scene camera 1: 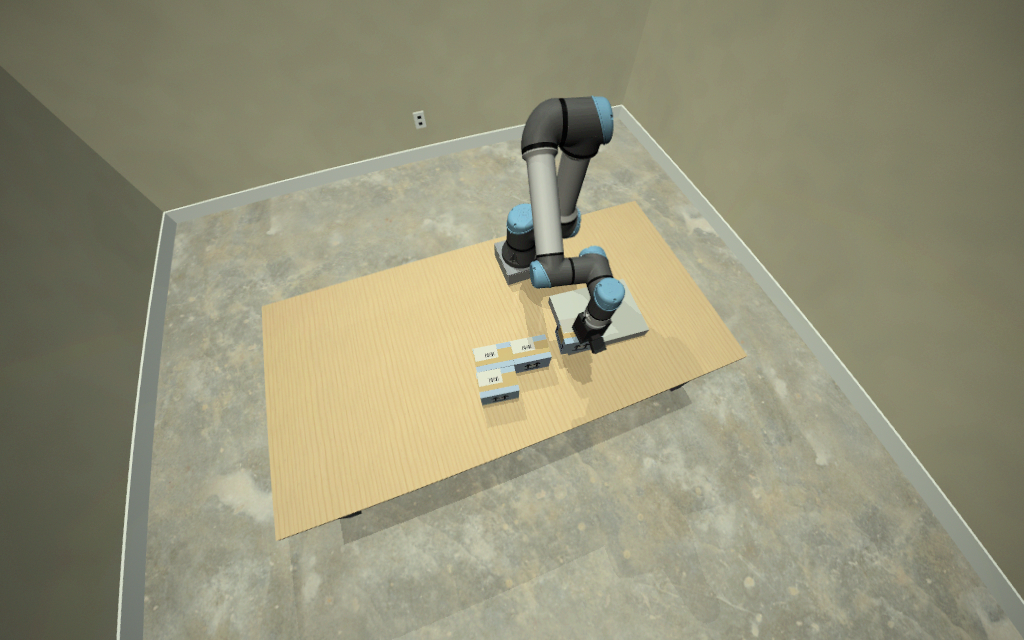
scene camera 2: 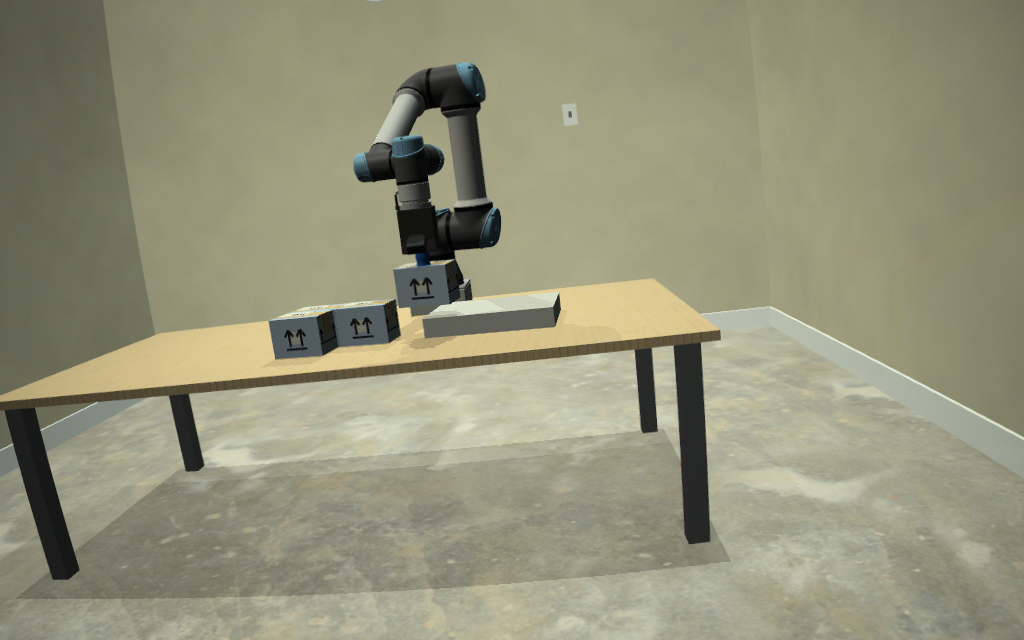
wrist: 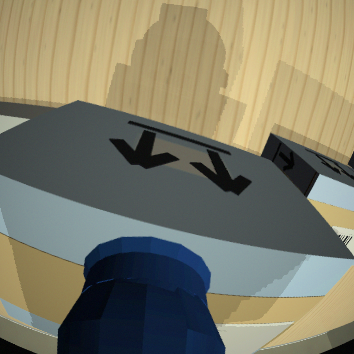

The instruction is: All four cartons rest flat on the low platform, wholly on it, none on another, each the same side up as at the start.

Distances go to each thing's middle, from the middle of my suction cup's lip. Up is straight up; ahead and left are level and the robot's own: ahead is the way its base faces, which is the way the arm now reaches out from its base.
I see the low grey platform (scene camera 2: 534, 311) 11 cm behind my suction cup, 15 cm to the left of it and 17 cm below it.
